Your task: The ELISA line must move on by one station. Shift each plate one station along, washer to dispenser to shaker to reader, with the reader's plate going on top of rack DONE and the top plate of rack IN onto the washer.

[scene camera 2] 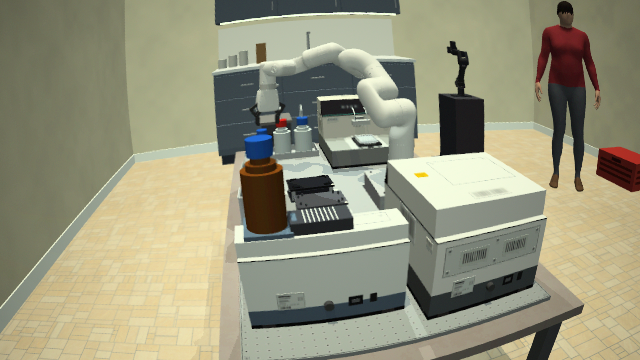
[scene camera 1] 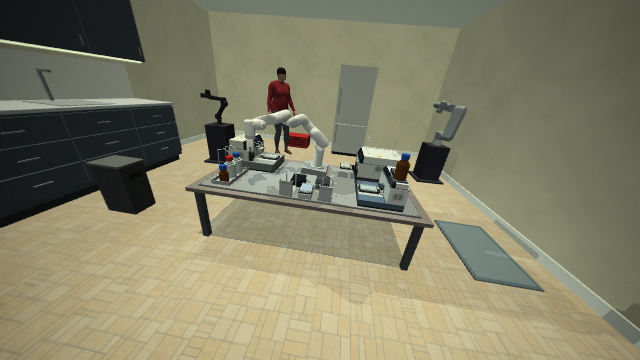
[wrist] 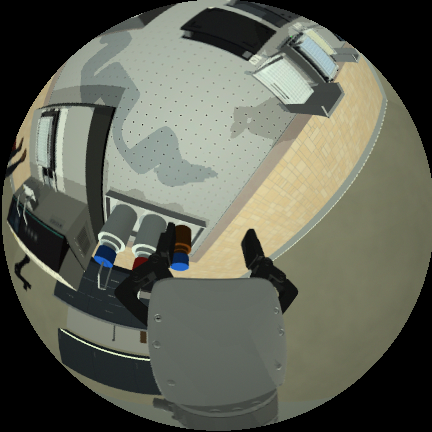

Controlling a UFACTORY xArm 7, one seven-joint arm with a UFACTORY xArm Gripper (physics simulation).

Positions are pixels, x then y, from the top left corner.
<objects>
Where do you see a white bottle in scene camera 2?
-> At 303,134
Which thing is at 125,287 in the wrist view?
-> My gripper.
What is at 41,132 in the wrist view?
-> A white plate.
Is my gripper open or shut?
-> Open.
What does my gripper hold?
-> Nothing.
</objects>
